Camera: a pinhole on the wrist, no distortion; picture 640 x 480 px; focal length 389.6 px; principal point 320.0 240.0 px. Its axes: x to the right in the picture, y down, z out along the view. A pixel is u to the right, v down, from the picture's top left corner.
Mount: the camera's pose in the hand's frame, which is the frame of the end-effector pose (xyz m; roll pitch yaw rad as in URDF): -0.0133 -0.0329 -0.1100 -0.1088 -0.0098 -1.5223
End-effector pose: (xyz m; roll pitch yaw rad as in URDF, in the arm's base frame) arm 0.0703 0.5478 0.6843 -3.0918 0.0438 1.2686
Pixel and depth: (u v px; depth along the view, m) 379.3 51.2 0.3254
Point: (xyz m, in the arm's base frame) -0.0640 0.4408 0.4638
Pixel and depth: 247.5 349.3 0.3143
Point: 0.1228 0.6328 0.4861
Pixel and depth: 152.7 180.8 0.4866
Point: 0.2053 0.4416 0.2985
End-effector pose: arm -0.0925 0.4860 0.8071 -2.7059 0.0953 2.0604
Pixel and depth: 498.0 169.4 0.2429
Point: -0.2426 0.3704 0.7453
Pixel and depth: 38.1 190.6 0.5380
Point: 0.0803 0.4726 0.2729
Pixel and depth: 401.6 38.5 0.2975
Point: -0.1788 0.2769 0.6775
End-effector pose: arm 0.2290 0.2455 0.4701 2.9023 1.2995 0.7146
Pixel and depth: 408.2 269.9 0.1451
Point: 0.1627 0.2585 0.4429
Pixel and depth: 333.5 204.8 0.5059
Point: -0.0276 -0.0442 0.3667
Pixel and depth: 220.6 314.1 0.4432
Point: 0.1485 -0.0415 0.2838
